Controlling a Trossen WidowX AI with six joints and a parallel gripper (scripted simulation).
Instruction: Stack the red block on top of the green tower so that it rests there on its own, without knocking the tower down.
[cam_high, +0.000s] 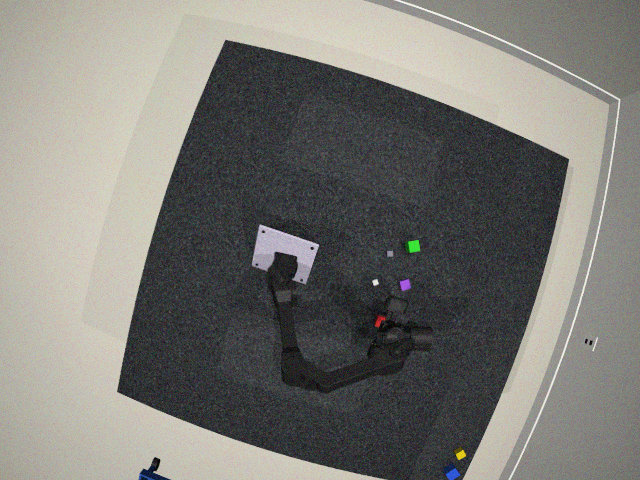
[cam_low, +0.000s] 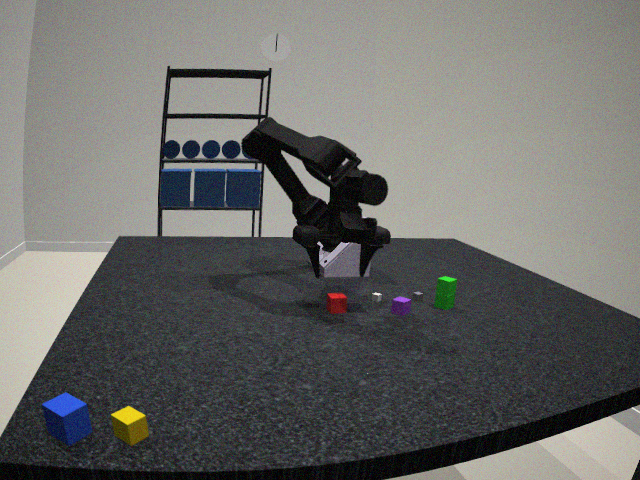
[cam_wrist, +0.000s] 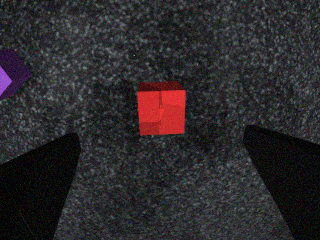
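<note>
My gripper tip is now 6 cm above the red block. From my gripper tip the other things lie so: purple cube 13 cm to the left, 6 cm below, 4 cm ahead; then small grey cube 21 cm to the left, 6 cm below, 2 cm behind; then small white cube 11 cm to the left, 6 cm below, 5 cm behind.
</note>
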